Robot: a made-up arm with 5 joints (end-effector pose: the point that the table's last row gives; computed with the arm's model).
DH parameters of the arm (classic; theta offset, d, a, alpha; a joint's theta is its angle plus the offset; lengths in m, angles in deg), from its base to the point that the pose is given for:
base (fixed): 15 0 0.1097 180
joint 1: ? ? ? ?
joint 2: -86.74 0 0.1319 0
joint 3: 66.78 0 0.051 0
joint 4: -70.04 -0.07 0.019 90
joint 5: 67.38 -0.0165 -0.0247 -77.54
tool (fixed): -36.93 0.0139 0 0
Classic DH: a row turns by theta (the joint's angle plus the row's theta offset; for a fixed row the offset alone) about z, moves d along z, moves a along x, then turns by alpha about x.
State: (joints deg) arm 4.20 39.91 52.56 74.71 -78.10
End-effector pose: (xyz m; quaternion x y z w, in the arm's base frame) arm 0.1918 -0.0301 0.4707 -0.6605 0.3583 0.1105 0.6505
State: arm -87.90 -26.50 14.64 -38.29 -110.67
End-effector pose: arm 0.1488 0.0169 0.5886 0.5674 -0.2152 -0.3827 0.6966
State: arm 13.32 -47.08 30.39 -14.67 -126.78
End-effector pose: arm 0.0475 -0.0007 0.5716 0.1587 -0.4149 -0.8563 0.2635
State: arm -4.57 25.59 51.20 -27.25 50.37
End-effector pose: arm 0.2259 -0.0605 0.4981 -0.2723 -0.7900 0.4402 0.3285
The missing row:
joint 1: 15 -0.4235 -0.0019 90
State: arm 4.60 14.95 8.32 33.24 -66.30
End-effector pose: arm 0.1938 -0.0358 0.5313 -0.5138 -0.3887 -0.4262 0.6350
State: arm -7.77 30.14 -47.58 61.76 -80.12
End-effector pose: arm 0.2312 -0.0063 0.5537 -0.4094 -0.4243 -0.4975 0.6363
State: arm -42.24 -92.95 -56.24 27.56 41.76
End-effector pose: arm 0.0213 -0.1805 0.4378 0.2063 0.5544 0.5503 0.5892
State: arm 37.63 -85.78 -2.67 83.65 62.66
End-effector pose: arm -0.0625 0.0349 0.5146 -0.7030 -0.6223 0.3438 0.0167
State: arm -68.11 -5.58 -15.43 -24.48 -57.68
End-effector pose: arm 0.1796 0.0486 0.5930 0.4056 -0.6856 -0.4663 0.3847
